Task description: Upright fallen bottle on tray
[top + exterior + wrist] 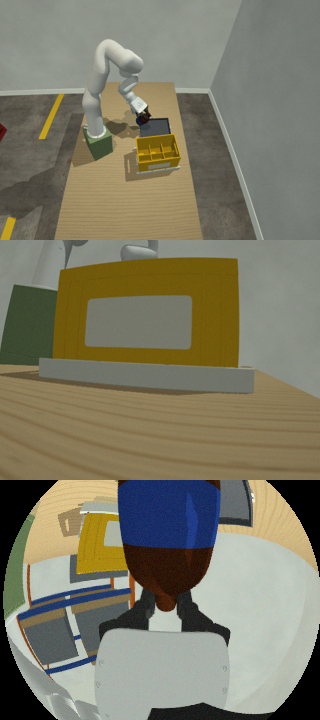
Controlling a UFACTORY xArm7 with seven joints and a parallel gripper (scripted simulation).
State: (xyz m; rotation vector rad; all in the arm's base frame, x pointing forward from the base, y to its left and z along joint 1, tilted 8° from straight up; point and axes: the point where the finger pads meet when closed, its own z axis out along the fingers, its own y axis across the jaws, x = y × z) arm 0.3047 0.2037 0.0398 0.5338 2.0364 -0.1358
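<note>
My gripper is now 3 cm past the bottle, 1 cm to the right of it and 5 cm above it. Round my hand: dark grey tray: 6 cm ahead, 5 cm to the left, 20 cm below; crate: 11 cm ahead, 22 cm to the right, 12 cm below.
</note>
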